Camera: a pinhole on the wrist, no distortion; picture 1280 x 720 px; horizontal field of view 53.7 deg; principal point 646.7 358.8 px. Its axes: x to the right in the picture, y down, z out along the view. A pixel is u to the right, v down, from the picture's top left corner.
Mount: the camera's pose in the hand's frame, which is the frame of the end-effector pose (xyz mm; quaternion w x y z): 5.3 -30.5 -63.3 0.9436 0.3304 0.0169 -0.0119
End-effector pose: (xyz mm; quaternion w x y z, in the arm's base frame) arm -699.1 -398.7 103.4 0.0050 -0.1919 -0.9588 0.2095
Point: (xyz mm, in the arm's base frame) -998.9 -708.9 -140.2
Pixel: 1055.1 587.4
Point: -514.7 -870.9 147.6
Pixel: outside the picture
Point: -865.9 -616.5 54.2
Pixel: 937.2 281.2
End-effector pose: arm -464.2 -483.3 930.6 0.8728 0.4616 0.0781 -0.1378
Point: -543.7 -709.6 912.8
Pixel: 428.9 580.7
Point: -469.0 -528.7 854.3
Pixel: 902.3 258.0
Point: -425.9 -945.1 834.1
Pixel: 964.7 435.0
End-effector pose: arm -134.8 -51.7 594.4 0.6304 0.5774 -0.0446 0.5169
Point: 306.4 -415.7 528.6
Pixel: 471.1 681.4
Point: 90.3 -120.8 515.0
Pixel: 640.8 364.4
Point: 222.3 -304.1 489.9
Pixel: 449.7 544.2
